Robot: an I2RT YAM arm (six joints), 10 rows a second.
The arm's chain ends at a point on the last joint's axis. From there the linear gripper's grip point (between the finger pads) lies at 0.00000 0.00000 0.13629 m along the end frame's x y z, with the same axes.
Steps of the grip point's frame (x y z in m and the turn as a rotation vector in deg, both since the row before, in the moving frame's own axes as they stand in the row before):
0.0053, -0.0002, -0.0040, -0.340, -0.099, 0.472
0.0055, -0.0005, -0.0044, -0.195, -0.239, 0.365
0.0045, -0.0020, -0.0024, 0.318, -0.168, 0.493
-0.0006, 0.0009, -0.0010, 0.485, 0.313, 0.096
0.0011, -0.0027, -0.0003, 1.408, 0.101, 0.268
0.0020, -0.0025, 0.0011, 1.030, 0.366, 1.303
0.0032, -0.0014, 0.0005, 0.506, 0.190, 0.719
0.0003, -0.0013, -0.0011, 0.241, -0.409, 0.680
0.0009, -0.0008, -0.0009, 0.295, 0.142, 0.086
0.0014, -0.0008, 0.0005, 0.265, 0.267, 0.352
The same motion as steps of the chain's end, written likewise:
0.0055, -0.0010, -0.0040, -0.340, -0.099, 0.472
0.0061, -0.0010, -0.0044, -0.195, -0.239, 0.365
0.0049, -0.0012, -0.0024, 0.318, -0.168, 0.493
-0.0013, 0.0021, -0.0010, 0.485, 0.313, 0.096
0.0009, 0.0006, -0.0003, 1.408, 0.101, 0.268
0.0011, -0.0001, 0.0011, 1.030, 0.366, 1.303
0.0027, -0.0002, 0.0005, 0.506, 0.190, 0.719
0.0013, -0.0007, -0.0011, 0.241, -0.409, 0.680
0.0006, -0.0001, -0.0009, 0.295, 0.142, 0.086
0.0008, -0.0002, 0.0005, 0.265, 0.267, 0.352

